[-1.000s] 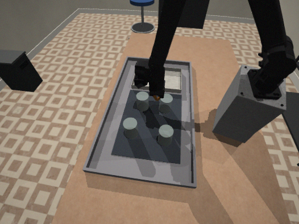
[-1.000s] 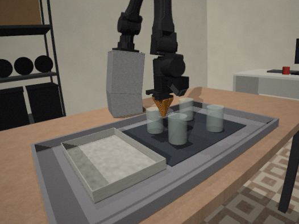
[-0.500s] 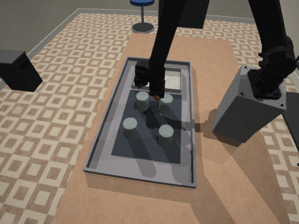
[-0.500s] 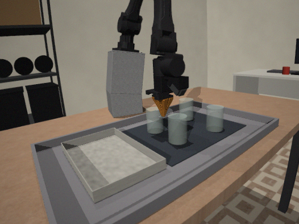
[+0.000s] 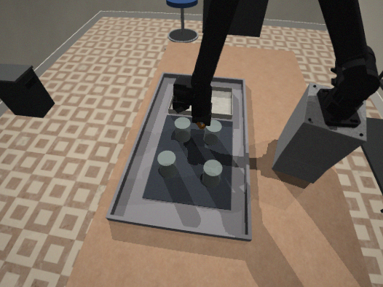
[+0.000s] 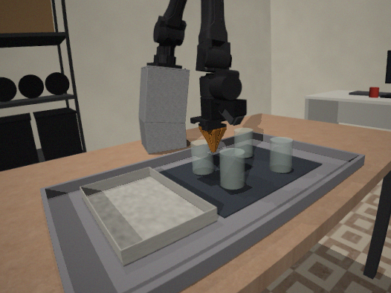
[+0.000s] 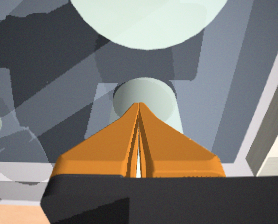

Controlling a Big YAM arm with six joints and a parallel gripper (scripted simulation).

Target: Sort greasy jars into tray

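Right now my hand is 80 mm above the rimmed steel table top, 40 mm short of it and 30 mm to the left of it. The rest, counted from my hand: pale tray: 240 mm to the right, 70 mm below, 20 mm ahead; dark drying mat: 80 mm to the left, 80 mm below, 20 mm ahead.
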